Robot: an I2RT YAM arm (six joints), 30 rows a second.
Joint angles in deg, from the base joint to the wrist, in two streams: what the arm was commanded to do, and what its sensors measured. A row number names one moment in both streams.
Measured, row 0:
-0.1, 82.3, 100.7, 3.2, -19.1, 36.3
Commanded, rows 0 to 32:
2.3, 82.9, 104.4, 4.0, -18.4, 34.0
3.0, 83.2, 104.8, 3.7, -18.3, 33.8
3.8, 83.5, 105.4, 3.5, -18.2, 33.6
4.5, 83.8, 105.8, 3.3, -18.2, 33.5
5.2, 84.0, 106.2, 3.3, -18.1, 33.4
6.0, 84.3, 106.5, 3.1, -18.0, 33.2
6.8, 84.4, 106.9, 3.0, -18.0, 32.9
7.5, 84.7, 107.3, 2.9, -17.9, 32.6
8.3, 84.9, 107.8, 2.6, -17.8, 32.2
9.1, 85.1, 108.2, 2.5, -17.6, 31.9
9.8, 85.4, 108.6, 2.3, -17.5, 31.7
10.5, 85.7, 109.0, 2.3, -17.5, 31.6
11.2, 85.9, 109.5, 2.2, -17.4, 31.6
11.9, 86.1, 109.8, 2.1, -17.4, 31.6
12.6, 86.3, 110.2, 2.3, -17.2, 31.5
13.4, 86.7, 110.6, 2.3, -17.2, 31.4
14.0, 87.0, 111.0, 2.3, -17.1, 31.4
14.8, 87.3, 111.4, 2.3, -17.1, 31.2
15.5, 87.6, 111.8, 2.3, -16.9, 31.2
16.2, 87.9, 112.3, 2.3, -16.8, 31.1
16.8, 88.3, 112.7, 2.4, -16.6, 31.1
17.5, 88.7, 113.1, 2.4, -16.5, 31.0
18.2, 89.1, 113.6, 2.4, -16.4, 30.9
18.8, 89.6, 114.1, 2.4, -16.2, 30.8
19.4, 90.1, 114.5, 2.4, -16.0, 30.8
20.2, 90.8, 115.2, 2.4, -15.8, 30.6
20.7, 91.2, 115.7, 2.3, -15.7, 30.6
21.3, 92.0, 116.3, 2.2, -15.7, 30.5
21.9, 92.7, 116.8, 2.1, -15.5, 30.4
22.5, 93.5, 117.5, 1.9, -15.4, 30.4
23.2, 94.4, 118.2, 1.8, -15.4, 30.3
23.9, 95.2, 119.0, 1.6, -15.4, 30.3
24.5, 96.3, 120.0, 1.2, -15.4, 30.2
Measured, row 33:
23.0, 94.4, 116.6, -0.1, -16.2, 31.4
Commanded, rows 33 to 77:
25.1, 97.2, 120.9, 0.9, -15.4, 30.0
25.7, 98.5, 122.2, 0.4, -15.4, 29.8
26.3, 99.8, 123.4, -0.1, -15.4, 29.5
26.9, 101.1, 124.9, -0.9, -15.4, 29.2
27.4, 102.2, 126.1, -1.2, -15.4, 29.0
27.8, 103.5, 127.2, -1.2, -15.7, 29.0
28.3, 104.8, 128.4, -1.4, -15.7, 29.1
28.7, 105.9, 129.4, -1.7, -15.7, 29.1
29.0, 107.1, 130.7, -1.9, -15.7, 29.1
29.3, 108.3, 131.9, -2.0, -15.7, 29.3
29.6, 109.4, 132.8, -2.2, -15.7, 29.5
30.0, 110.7, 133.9, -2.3, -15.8, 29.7
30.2, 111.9, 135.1, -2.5, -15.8, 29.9
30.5, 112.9, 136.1, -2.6, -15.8, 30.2
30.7, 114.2, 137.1, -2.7, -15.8, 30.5
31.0, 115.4, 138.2, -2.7, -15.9, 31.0
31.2, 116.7, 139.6, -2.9, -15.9, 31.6
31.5, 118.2, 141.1, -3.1, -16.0, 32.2
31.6, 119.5, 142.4, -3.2, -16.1, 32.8
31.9, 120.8, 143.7, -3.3, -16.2, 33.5
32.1, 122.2, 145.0, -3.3, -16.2, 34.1
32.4, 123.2, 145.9, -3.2, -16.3, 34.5
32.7, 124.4, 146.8, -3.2, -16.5, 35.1
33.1, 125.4, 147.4, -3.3, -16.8, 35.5
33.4, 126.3, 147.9, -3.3, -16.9, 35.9
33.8, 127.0, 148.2, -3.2, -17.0, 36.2
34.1, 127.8, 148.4, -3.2, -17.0, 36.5
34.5, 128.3, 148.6, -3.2, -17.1, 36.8
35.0, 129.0, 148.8, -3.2, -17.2, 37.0
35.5, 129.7, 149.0, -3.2, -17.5, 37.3
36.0, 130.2, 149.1, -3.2, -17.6, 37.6
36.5, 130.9, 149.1, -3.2, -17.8, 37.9
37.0, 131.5, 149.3, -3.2, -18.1, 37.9
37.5, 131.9, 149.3, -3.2, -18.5, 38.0
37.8, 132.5, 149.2, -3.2, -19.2, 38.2
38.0, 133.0, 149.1, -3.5, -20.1, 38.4
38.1, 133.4, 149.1, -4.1, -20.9, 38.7
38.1, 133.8, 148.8, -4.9, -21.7, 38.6
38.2, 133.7, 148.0, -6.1, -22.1, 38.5
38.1, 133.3, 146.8, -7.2, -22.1, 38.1
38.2, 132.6, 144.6, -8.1, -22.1, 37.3
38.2, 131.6, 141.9, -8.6, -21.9, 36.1
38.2, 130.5, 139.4, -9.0, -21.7, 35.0
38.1, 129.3, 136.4, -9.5, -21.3, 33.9
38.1, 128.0, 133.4, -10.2, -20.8, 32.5
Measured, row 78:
38.4, 131.3, 138.5, -7.5, -20.8, 36.1
